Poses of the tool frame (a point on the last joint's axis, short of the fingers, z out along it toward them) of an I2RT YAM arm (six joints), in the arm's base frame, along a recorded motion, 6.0 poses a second.
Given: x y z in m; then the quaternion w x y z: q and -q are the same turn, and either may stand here.
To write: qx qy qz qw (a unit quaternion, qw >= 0); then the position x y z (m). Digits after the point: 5 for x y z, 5 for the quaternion.
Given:
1: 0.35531 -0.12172 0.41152 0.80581 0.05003 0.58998 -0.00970
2: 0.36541 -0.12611 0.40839 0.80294 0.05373 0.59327 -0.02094
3: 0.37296 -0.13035 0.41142 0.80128 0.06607 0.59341 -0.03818
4: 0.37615 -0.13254 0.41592 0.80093 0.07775 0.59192 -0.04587
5: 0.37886 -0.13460 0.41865 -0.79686 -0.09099 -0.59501 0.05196
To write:
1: 0.05003 0.58998 -0.00970 0.80581 0.35531 -0.12172 0.41152
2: 0.05373 0.59327 -0.02094 0.80294 0.36541 -0.12611 0.40839
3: 0.06607 0.59341 -0.03818 0.80128 0.37296 -0.13035 0.41142
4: 0.07775 0.59192 -0.04587 0.80093 0.37615 -0.13254 0.41592
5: 0.09099 0.59501 -0.05196 0.79686 0.37886 -0.13460 0.41865
